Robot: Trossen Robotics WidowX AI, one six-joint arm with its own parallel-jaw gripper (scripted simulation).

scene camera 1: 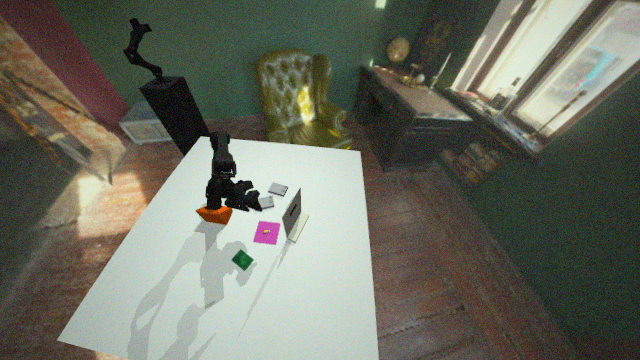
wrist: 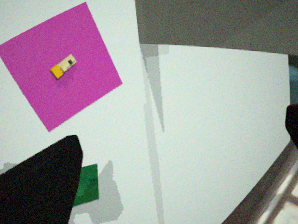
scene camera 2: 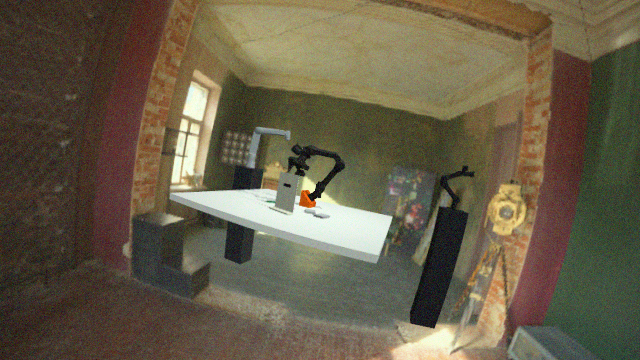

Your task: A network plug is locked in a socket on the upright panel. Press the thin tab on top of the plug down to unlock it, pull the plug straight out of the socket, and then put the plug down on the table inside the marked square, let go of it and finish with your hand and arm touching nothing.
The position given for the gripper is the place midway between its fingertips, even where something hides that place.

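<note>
Scene camera 1: the gripper [scene camera 1: 255, 211], open, holding nothing; an upright panel [scene camera 1: 293, 220]. Wrist view: the gripper [wrist: 184, 130]. Scene camera 2: the upright panel [scene camera 2: 287, 185].
</note>
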